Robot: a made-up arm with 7 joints. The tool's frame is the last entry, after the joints.
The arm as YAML. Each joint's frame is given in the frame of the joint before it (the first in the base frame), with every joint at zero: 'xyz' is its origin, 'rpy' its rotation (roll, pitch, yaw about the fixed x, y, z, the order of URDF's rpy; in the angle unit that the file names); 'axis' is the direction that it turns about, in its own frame. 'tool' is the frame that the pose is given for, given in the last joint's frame.
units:
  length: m
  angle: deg
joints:
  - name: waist
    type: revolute
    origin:
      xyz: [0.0, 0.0, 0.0]
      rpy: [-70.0, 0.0, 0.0]
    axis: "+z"
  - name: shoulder
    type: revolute
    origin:
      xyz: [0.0, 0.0, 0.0]
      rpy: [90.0, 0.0, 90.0]
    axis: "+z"
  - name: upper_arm
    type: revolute
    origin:
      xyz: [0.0, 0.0, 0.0]
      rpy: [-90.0, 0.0, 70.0]
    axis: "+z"
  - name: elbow
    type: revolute
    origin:
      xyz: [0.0, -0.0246, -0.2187]
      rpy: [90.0, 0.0, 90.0]
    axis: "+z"
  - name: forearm
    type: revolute
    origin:
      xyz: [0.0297, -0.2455, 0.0]
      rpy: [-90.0, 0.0, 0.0]
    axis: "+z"
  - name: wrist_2
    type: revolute
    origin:
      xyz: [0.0, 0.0, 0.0]
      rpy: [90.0, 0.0, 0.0]
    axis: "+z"
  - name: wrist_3
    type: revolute
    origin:
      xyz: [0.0, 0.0, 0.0]
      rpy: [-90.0, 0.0, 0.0]
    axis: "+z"
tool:
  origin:
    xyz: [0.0, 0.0, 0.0]
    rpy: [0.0, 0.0, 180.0]
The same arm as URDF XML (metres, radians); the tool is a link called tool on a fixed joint. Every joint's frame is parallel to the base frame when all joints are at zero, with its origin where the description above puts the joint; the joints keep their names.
<robot name="arm">
<link name="base_link"/>
<link name="link1"/>
<link name="link2"/>
<link name="link3"/>
<link name="link4"/>
<link name="link5"/>
<link name="link6"/>
<link name="link7"/>
<link name="tool"/>
<joint name="waist" type="continuous"><parent link="base_link"/><child link="link1"/><origin xyz="0 0 0"/><axis xyz="0 0.9397 0.342"/></joint>
<joint name="shoulder" type="continuous"><parent link="link1"/><child link="link2"/><origin xyz="0 0 0"/><axis xyz="1 0 0"/></joint>
<joint name="upper_arm" type="continuous"><parent link="link2"/><child link="link3"/><origin xyz="0 0 0"/><axis xyz="0 0 1"/></joint>
<joint name="elbow" type="continuous"><parent link="link3"/><child link="link4"/><origin xyz="0.0246 0 -0.2187"/><axis xyz="0 1 0"/></joint>
<joint name="forearm" type="continuous"><parent link="link4"/><child link="link5"/><origin xyz="-0.0297 0 -0.2455"/><axis xyz="0 0 1"/></joint>
<joint name="wrist_2" type="continuous"><parent link="link5"/><child link="link6"/><origin xyz="0 0 0"/><axis xyz="0 1 0"/></joint>
<joint name="wrist_3" type="continuous"><parent link="link6"/><child link="link7"/><origin xyz="0 0 0"/><axis xyz="0 0 1"/></joint>
<joint name="tool_fixed" type="fixed"><parent link="link7"/><child link="tool"/><origin xyz="0 0 0"/></joint>
</robot>

